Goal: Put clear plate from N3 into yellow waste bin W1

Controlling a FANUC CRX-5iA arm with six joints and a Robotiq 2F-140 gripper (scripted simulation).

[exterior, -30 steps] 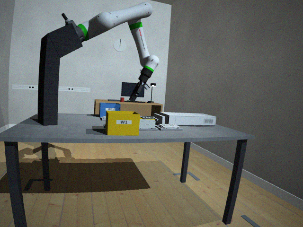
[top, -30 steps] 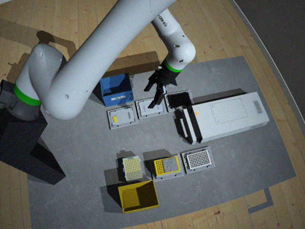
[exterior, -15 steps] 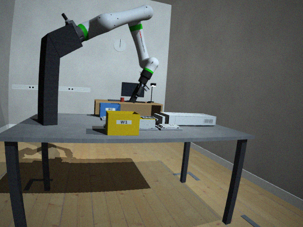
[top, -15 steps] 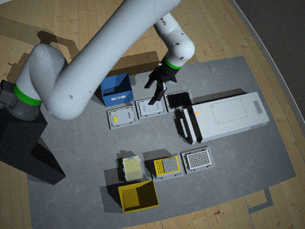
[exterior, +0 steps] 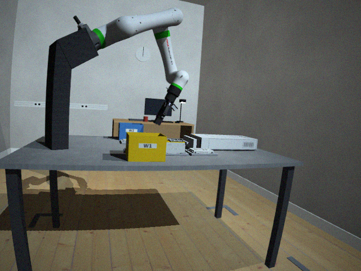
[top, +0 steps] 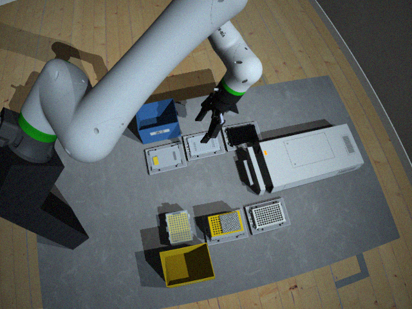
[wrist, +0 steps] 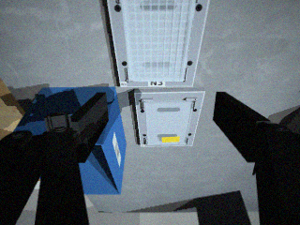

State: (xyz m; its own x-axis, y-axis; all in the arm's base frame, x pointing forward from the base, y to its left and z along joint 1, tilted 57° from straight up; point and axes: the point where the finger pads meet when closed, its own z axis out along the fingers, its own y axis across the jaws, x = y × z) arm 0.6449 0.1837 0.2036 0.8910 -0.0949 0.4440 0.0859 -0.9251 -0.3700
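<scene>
My hand is 14 cm above the clear plate. The rest, counted from my hand: N3 label: 7 cm behind, 1 cm to the right, 14 cm below; then black plate: 17 cm ahead, 3 cm to the left, 14 cm below; then blue bin: 19 cm behind, 11 cm to the left, 12 cm below.
</scene>
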